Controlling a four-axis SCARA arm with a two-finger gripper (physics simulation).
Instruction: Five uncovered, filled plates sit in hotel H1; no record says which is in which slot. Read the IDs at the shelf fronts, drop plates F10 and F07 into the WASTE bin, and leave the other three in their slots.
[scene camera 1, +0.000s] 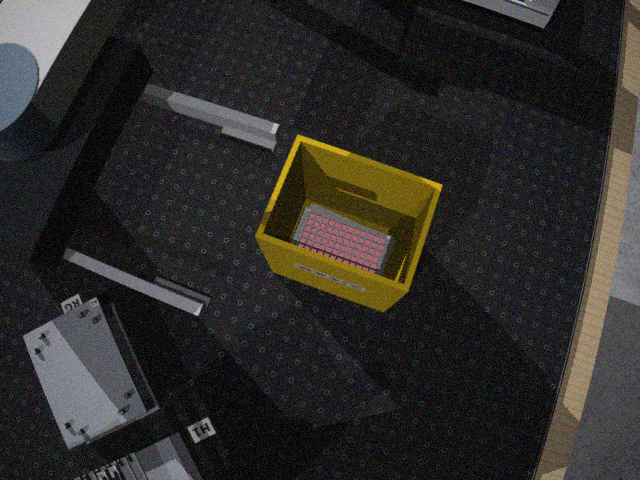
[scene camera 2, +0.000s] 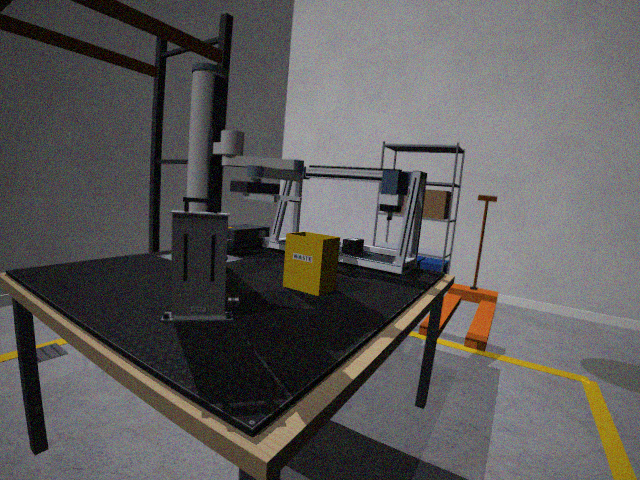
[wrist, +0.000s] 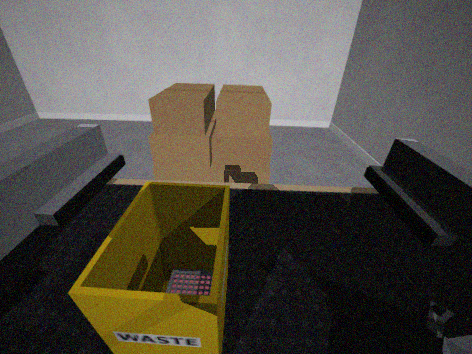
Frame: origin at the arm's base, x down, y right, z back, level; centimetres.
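Seen in the pictures: gripper, fingertip midpoint: (scene camera 1: 241, 219) (scene camera 2: 288, 199) (wrist: 244, 150).
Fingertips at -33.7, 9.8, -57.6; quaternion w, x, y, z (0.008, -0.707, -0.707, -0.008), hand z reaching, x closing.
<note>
A point is followed by its place in that frame, as x, y, z.
The yellow WASTE bin (scene camera 1: 333, 286) @(-8.2, 8.5, -65.1) (scene camera 2: 301, 276) @(-6.8, 8.5, -64.7) (wrist: 165, 317) @(-18.5, 3.9, -56.6) stands open on the dark table. A grey plate with pink-filled wells (scene camera 1: 343, 240) @(-4.7, 1.8, -64.3) (wrist: 192, 284) @(-4.6, 3.0, -67.7) lies at the bottom of the bin; its ID does not show, and whether another plate lies under it is hidden. My gripper (scene camera 1: 238, 221) @(-33.7, 9.8, -57.6) (scene camera 2: 289, 198) @(-33.7, 9.8, -57.6) (wrist: 244, 150) @(-33.7, 9.8, -57.6) is open and empty, its fingers wide apart. It hangs above table height, to the left of the bin in scene camera 1. Hotel H1 (scene camera 1: 170, 457) @(-2.1, 36.8, -52.1) (scene camera 2: 199, 263) @(-16.3, 49.2, -59.1) is cut off at the bottom of scene camera 1; its plates' IDs cannot be read.
A light plate-topped stand (scene camera 1: 90, 372) @(-7.3, 29.4, -39.5) labelled RG stands beside H1. In scene camera 2, the arm's column (scene camera 2: 201, 139) @(-56.3, 6.1, -4.3) rises behind the hotel, and a gantry machine (scene camera 2: 413, 217) @(-28.9, -52.5, -85.4) stands at the table's far side. Cardboard boxes (wrist: 182, 115) stand beyond the table's edge.
</note>
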